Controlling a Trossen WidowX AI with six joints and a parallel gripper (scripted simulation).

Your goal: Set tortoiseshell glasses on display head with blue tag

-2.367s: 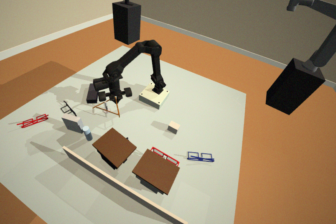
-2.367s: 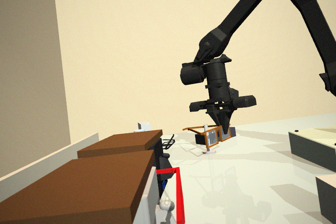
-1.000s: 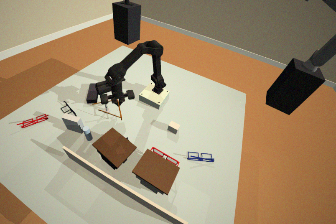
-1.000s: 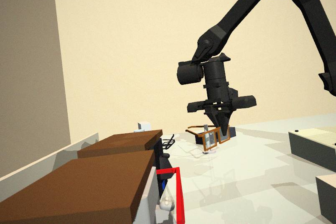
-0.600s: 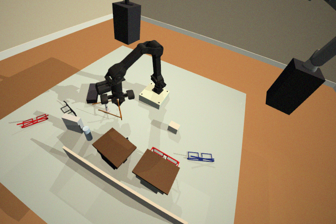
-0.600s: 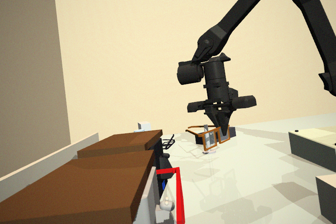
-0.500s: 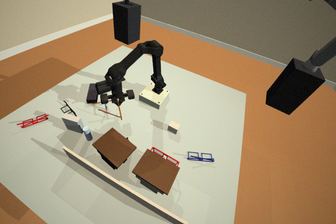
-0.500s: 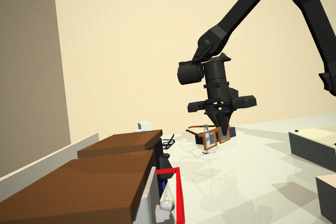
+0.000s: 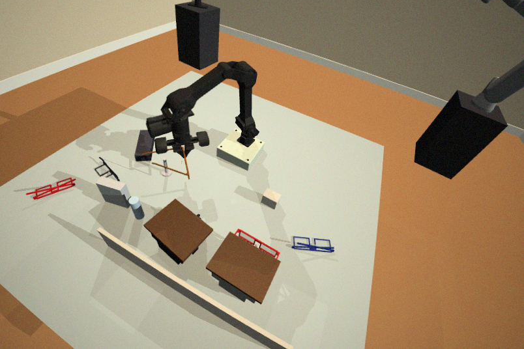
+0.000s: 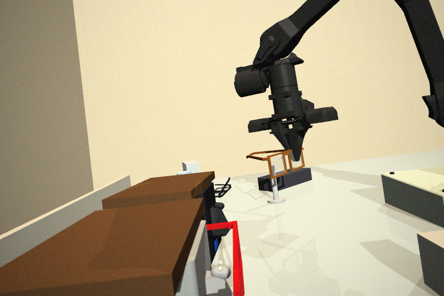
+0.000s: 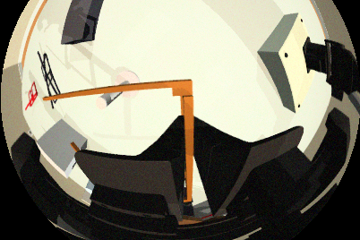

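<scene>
The white peg stand lies 50 mm ahead of my gripper tip, 60 mm to the right of it and 70 mm below it. The rest, counted from my gripper tip: small cube (90 mm behind, 360 mm to the left, 70 mm below); low wall (330 mm ahead, 310 mm to the left, 40 mm below); dark case (10 mm ahead, 230 mm to the right, 80 mm below).
</scene>
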